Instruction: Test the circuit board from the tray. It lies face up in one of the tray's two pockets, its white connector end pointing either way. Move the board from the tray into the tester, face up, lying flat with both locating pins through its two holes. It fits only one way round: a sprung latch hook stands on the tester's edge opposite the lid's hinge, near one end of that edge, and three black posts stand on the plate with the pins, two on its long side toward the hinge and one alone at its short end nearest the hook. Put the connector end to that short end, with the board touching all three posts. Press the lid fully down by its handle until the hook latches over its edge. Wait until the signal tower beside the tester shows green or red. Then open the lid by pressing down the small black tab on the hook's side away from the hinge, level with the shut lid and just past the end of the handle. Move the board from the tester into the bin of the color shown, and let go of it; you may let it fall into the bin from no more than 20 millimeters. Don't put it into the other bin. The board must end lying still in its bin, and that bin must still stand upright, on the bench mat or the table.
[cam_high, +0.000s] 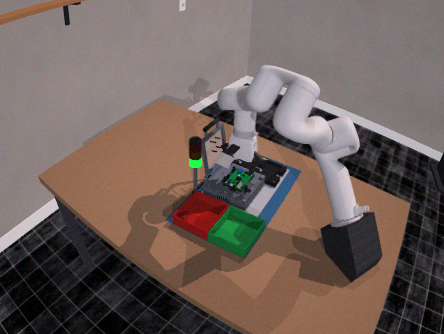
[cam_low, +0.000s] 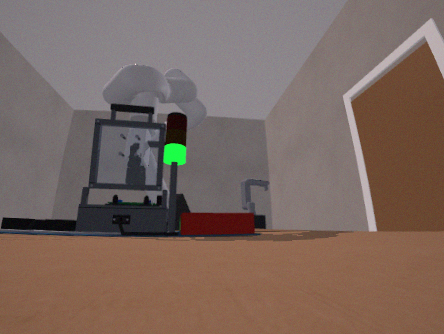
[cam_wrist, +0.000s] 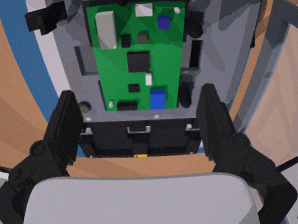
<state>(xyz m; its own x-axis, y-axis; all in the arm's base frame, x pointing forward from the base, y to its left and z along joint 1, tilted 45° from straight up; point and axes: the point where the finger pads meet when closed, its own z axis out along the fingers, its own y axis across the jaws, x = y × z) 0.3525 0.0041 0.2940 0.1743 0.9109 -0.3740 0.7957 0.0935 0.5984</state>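
My gripper is now 50 mm above the green circuit board. From my hand the other things lie so: tester lid: 110 mm ahead, 60 mm above, 20 mm to the right; black latch block: 70 mm to the left, 50 mm behind, 40 mm below; tester plate: 60 mm below, 10 mm ahead.
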